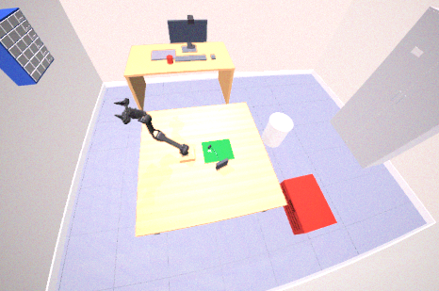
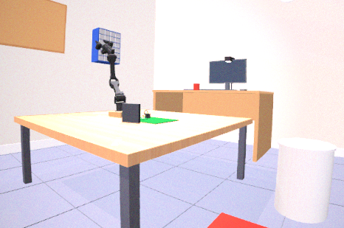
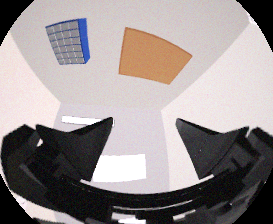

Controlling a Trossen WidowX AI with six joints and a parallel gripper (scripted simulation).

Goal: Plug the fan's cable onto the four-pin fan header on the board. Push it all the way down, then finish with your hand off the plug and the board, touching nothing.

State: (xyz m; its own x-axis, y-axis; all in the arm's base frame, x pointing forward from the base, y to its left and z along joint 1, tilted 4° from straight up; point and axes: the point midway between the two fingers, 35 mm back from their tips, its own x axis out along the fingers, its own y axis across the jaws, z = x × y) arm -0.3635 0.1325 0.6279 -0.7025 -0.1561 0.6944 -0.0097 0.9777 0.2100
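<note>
Right now my gripper tip is 680 mm short of the small dark plug, 670 mm above it and 50 mm to the left of it. Round my gripper tip: green board: 750 mm ahead, 700 mm below, 100 mm to the right; then dark fan: 740 mm ahead, 630 mm below, 270 mm to the right.
</note>
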